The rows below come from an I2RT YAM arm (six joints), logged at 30 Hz.
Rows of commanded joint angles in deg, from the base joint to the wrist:
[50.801 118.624 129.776 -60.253 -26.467 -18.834]
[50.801 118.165 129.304 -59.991 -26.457 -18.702]
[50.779 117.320 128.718 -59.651 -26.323 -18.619]
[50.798 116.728 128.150 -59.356 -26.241 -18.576]
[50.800 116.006 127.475 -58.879 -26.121 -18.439]
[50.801 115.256 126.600 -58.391 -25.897 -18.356]
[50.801 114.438 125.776 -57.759 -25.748 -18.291]
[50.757 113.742 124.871 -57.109 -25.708 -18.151]
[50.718 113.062 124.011 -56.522 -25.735 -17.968]
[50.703 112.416 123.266 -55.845 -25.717 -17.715]
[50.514 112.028 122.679 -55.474 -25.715 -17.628]
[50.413 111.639 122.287 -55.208 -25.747 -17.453]
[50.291 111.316 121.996 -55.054 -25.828 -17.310]
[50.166 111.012 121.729 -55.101 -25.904 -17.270]
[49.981 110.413 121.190 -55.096 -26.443 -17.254]
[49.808 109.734 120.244 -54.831 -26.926 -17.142]
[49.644 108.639 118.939 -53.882 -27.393 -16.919]
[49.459 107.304 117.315 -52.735 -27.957 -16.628]
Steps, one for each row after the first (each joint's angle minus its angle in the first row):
[0.000 -0.459 -0.472 0.262 0.010 0.132]
[-0.022 -1.304 -1.058 0.602 0.144 0.215]
[-0.003 -1.896 -1.626 0.897 0.226 0.258]
[-0.001 -2.618 -2.301 1.374 0.346 0.395]
[0.000 -3.368 -3.176 1.862 0.570 0.478]
[0.000 -4.186 -4.000 2.494 0.719 0.543]
[-0.044 -4.882 -4.905 3.144 0.759 0.683]
[-0.083 -5.562 -5.765 3.731 0.732 0.866]
[-0.098 -6.208 -6.510 4.408 0.750 1.119]
[-0.287 -6.596 -7.097 4.779 0.752 1.206]
[-0.388 -6.985 -7.489 5.045 0.720 1.381]
[-0.510 -7.308 -7.780 5.199 0.639 1.524]
[-0.635 -7.612 -8.047 5.152 0.563 1.564]
[-0.820 -8.211 -8.586 5.157 0.024 1.580]
[-0.993 -8.890 -9.532 5.422 -0.459 1.692]
[-1.157 -9.985 -10.837 6.371 -0.926 1.915]
[-1.342 -11.320 -12.461 7.518 -1.490 2.206]

